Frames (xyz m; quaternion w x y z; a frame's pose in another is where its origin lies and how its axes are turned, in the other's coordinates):
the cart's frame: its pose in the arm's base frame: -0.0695 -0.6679 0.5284 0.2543 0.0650 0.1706 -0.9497
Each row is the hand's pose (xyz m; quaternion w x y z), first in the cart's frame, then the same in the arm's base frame.
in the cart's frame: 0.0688 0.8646 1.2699 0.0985 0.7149 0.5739 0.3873
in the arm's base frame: 0.2614 -1.8556 1.4476 0.2485 0.7993 -0.5413 -0.0797
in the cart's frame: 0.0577 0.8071 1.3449 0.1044 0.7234 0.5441 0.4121
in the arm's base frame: 0.2392 -1.8305 1.5366 0.2781 0.7778 -0.5576 -0.0824
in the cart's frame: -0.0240 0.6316 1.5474 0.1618 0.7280 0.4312 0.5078
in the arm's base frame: 0.2135 -1.7226 1.7939 0.4025 0.6918 -0.5872 -0.1207
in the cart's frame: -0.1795 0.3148 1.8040 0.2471 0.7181 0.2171 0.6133
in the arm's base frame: 0.1781 -1.4852 2.1583 0.5616 0.5095 -0.6245 -0.1871
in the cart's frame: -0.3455 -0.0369 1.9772 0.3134 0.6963 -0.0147 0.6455
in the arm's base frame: 0.1372 -1.1848 2.4572 0.6500 0.2936 -0.6535 -0.2532
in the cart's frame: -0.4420 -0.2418 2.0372 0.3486 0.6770 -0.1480 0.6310
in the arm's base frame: 0.1147 -0.9953 2.5931 0.6692 0.1619 -0.6622 -0.2957
